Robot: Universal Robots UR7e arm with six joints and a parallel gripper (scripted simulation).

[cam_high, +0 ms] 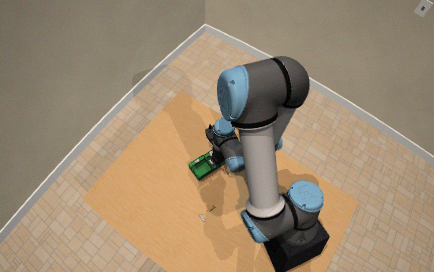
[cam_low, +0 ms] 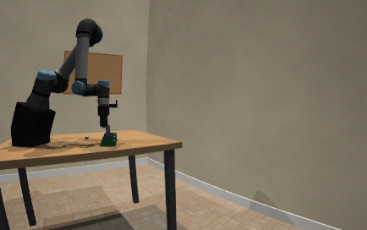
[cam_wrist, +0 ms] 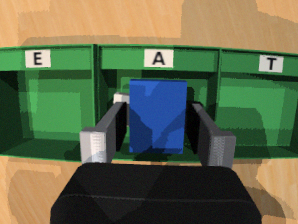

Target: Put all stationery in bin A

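Right now my hand is 20 mm above the blue pad. Also, from my hand: green bin (10 mm ahead, 40 mm below); then black block (10 mm to the left, 30 mm below); then brass screw (150 mm behind, 180 mm to the left, 50 mm below).
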